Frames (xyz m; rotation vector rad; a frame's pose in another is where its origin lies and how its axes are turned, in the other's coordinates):
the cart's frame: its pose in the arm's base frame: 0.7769 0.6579 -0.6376 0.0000 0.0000 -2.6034
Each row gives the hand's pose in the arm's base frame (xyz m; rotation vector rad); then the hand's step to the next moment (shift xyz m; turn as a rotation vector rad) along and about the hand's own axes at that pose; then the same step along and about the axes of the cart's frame.
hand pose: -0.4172 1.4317 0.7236 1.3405 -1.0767 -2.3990
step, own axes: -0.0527 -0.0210 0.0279 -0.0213 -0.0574 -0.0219
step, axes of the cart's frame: -0.0378 -0.0409 0.0299 -0.0549 -0.0144 -0.0317
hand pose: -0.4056 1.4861 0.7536 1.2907 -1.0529 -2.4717
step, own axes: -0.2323 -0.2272 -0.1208 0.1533 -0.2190 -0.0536
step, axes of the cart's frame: -0.3422 -0.0374 -0.0413 -0.0213 -0.0658 -0.2637
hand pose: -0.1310 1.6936 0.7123 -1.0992 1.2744 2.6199
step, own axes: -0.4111 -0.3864 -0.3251 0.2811 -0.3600 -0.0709
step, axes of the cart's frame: -0.6023 0.1977 -0.1487 -0.0099 -0.1282 -0.4440
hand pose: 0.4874 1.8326 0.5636 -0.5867 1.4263 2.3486
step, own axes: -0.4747 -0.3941 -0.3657 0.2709 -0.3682 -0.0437
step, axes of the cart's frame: -0.4735 0.4960 -0.2102 -0.0306 -0.1475 -0.4338
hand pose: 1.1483 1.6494 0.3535 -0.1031 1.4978 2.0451
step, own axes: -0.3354 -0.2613 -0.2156 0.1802 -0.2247 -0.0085
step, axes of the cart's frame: -0.1530 0.4198 -0.1660 -0.0240 -0.1129 -0.2640
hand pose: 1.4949 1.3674 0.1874 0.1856 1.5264 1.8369
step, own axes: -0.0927 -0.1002 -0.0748 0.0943 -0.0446 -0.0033
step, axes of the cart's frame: -0.0029 0.1329 -0.0810 0.0148 -0.0739 -0.0721
